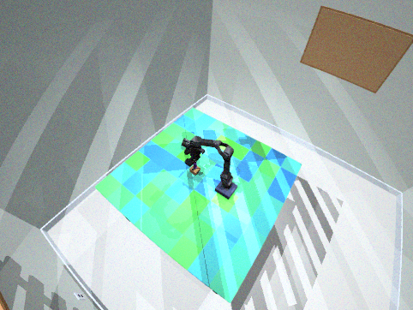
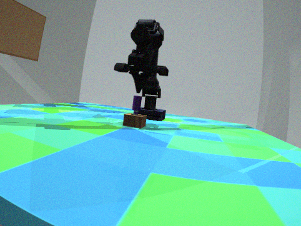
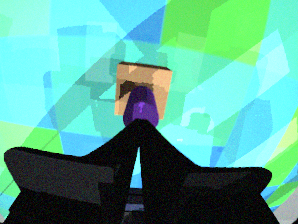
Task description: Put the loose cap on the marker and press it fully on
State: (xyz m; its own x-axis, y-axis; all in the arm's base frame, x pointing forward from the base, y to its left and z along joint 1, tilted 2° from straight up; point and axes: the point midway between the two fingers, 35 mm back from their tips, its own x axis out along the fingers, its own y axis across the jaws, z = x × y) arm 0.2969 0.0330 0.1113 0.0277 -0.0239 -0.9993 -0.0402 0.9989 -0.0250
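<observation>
Now: gripper tip 30 mm above the purple cap. Round my gripper tip: tan holder block 100 mm below.
</observation>
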